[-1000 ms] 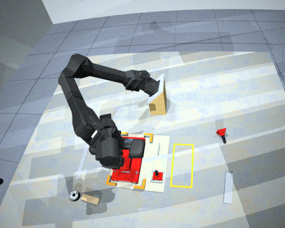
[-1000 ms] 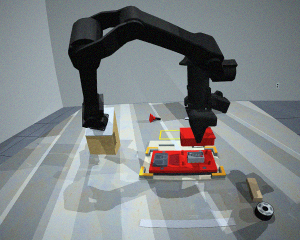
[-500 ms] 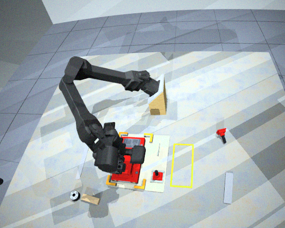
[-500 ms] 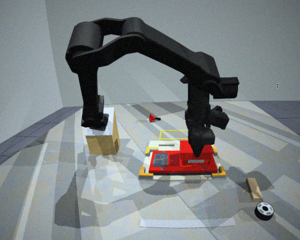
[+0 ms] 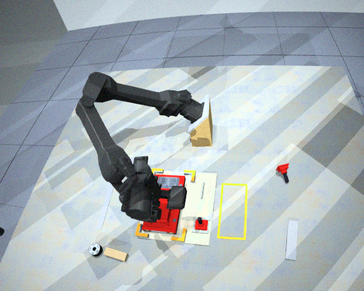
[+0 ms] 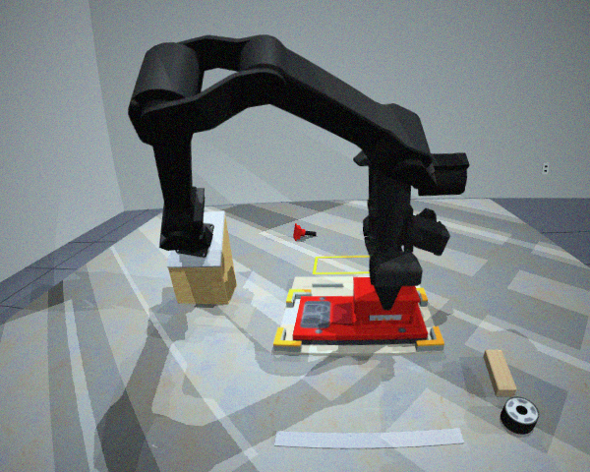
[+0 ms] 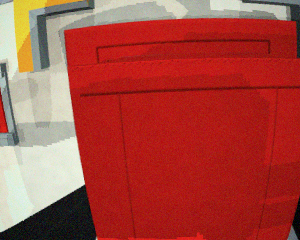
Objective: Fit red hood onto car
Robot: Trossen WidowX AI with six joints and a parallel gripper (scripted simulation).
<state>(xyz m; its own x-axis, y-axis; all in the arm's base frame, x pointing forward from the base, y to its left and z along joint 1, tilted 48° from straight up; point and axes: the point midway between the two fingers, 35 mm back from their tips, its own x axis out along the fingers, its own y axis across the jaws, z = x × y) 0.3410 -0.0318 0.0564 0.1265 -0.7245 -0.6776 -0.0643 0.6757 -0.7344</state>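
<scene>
The grey engine block is 10 mm to the left of my gripper tip and 30 mm below it. The rest, counted from my gripper tip: wooden block 160 mm ahead, 110 mm to the right, 50 mm below; red hood right at my gripper tip; black post 20 mm ahead, 120 mm to the left, 20 mm below.
</scene>
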